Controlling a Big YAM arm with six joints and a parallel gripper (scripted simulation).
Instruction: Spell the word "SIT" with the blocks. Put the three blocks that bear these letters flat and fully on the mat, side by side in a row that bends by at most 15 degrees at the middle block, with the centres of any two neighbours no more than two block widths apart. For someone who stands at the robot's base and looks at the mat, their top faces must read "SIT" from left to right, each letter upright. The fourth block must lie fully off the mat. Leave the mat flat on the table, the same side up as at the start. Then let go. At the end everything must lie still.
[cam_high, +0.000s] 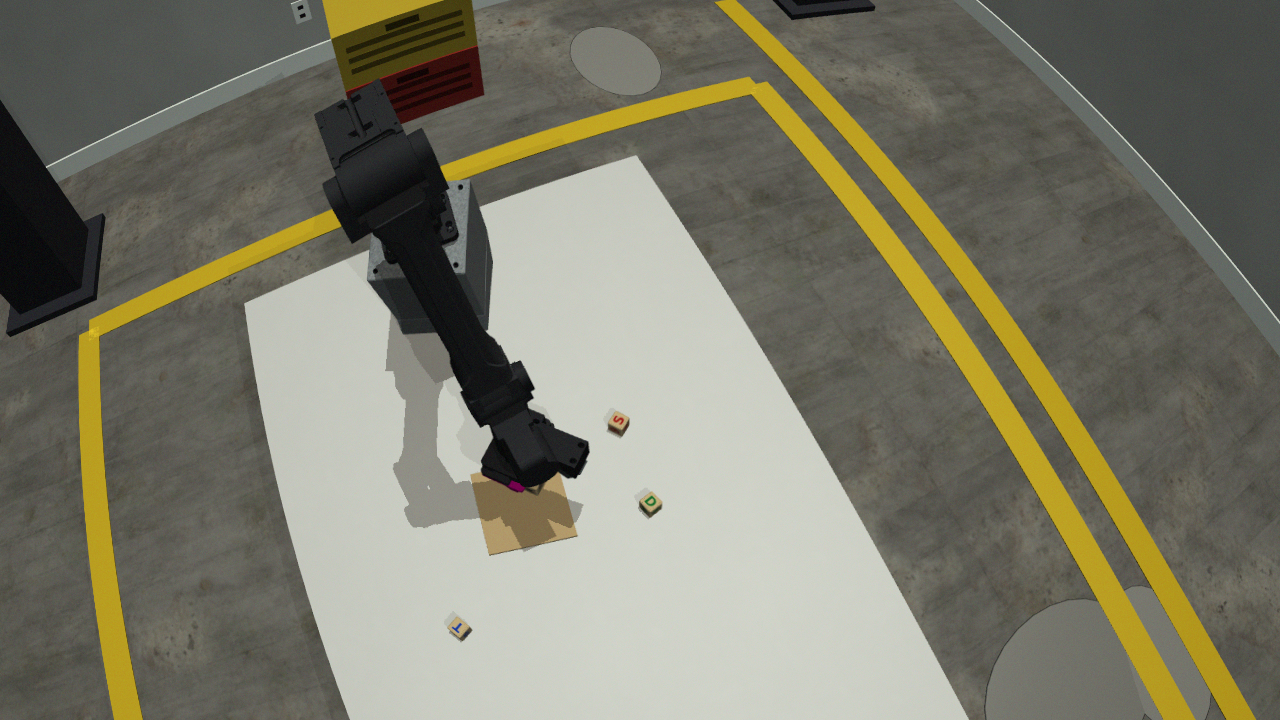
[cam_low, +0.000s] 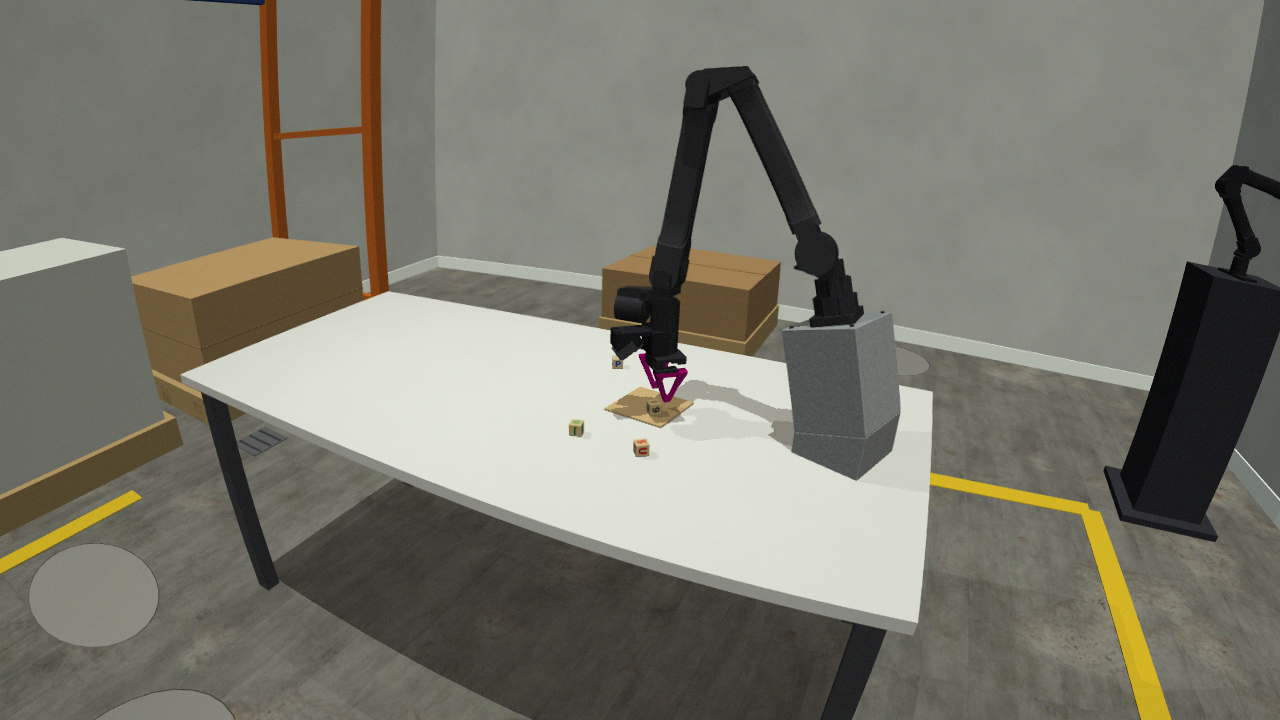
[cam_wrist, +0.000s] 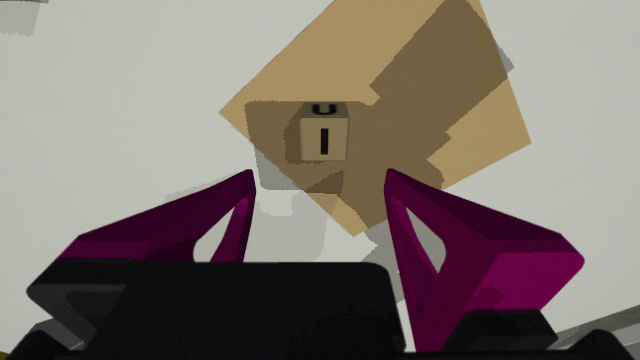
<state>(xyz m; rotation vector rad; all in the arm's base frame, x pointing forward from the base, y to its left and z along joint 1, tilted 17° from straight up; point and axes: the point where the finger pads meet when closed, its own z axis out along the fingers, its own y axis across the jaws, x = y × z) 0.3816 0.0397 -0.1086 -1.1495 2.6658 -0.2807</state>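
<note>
Right now my hand is 4 cm above the I block, 1 cm to the right of it and 1 cm short of it. Round my hand: S block: 17 cm to the left, 4 cm below, 4 cm behind; D block: 16 cm to the left, 10 cm ahead, 4 cm below; tan mat: 5 cm below, 3 cm ahead, 2 cm to the right.
</note>
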